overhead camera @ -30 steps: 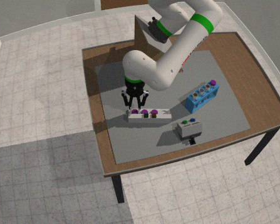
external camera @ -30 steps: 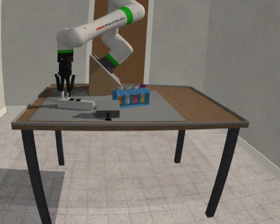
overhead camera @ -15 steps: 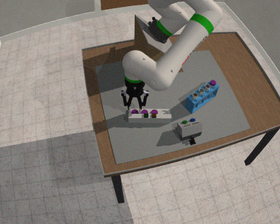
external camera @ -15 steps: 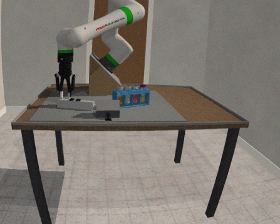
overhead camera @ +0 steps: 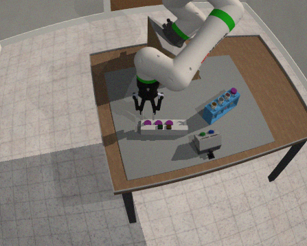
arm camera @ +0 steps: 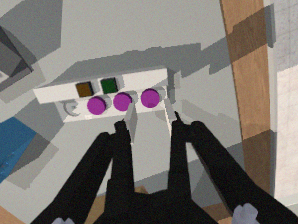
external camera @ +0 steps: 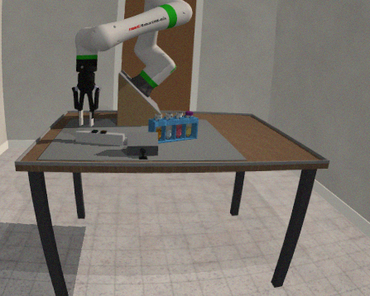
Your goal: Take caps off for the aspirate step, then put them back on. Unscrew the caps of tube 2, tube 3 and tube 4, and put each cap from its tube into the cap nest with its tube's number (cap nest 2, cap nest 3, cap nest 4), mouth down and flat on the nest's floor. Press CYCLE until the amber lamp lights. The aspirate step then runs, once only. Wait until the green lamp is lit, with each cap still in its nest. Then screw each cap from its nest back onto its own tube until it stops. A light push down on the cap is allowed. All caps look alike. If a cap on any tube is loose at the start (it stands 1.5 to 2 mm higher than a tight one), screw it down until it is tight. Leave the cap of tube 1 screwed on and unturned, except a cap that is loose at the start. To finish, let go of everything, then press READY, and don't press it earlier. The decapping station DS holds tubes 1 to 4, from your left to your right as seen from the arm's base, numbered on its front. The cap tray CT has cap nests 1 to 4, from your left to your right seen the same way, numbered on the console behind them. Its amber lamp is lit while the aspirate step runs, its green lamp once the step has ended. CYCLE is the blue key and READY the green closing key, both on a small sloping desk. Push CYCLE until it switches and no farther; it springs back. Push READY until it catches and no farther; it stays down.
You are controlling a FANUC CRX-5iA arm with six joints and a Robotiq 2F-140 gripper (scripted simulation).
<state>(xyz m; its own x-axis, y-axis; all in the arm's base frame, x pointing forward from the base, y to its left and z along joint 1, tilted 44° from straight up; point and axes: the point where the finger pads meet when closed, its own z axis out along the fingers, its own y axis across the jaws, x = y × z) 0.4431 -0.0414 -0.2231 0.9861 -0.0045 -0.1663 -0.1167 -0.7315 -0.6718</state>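
My gripper is now 110 mm short of the blue key, 290 mm to the right of it and 30 mm above it. Also, from my hand: green key (120 mm ahead, 240 mm to the left, 30 mm below); then sloping key desk (130 mm ahead, 270 mm to the left, 40 mm below).
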